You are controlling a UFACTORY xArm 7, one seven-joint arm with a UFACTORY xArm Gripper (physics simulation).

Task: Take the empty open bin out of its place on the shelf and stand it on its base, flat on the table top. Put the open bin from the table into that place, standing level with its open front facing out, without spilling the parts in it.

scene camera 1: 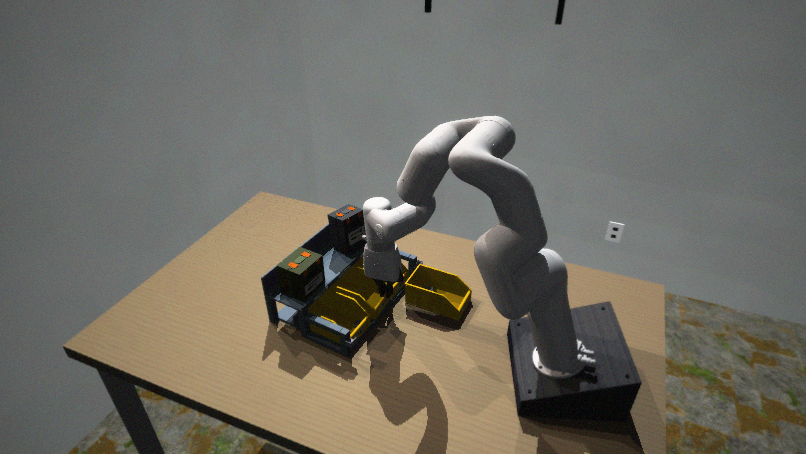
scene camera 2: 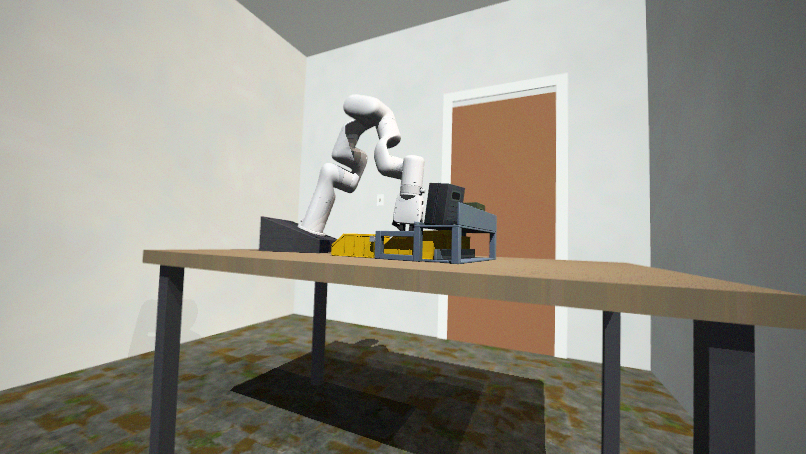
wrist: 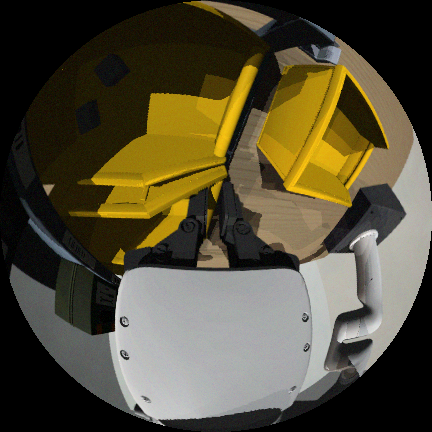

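Pixels of known places: gripper, fingertip midpoint: (scene camera 1: 386, 294) (wrist: 213, 192); arm's base at its link origin: (scene camera 1: 559, 357) (scene camera 2: 311, 231) (wrist: 363, 239).
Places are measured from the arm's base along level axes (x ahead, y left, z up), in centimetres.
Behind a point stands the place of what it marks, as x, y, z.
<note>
The middle yellow open bin (scene camera 1: 365, 288) @[58.9, 2.1, -6.6] (wrist: 175, 200) @[53.8, 0.9, -0.8] sits in the shelf (scene camera 1: 327, 327) @[52.5, 25.0, -0.5] (scene camera 2: 476, 218) @[76.2, 3.7, 4.3] between two other yellow bins; no parts show in the portion I can see. My gripper (scene camera 1: 385, 290) @[50.5, 2.7, -4.3] (scene camera 2: 403, 226) (wrist: 213, 192) @[50.5, 2.7, -4.3] points down at that bin's open front. Its fingers are shut on the front lip, with a yellow strip between them in the wrist view. The other open bin (scene camera 1: 434, 293) @[37.9, -3.2, -1.5] (scene camera 2: 352, 246) @[40.6, -13.0, -5.4] (wrist: 290, 120) @[47.7, -5.9, -4.6] stands upright on the table top (scene camera 1: 186, 293) @[103.0, 33.9, -8.8], in front of the shelf's far end and apart from my gripper. A small dark part shows inside it.
A near bin (scene camera 1: 335, 315) @[59.4, 15.1, -7.9] and a far bin (scene camera 1: 399, 276) (wrist: 240, 100) @[51.7, -5.3, -4.6] flank the middle one, with their side walls close. A green case (scene camera 1: 301, 273) @[62.8, 22.4, 10.7] and a dark case (scene camera 1: 345, 228) @[66.4, 0.9, 11.5] stand on the shelf's upper deck. The arm's dark base block (scene camera 1: 611, 344) @[-9.2, -7.3, 4.0] is at the right.
</note>
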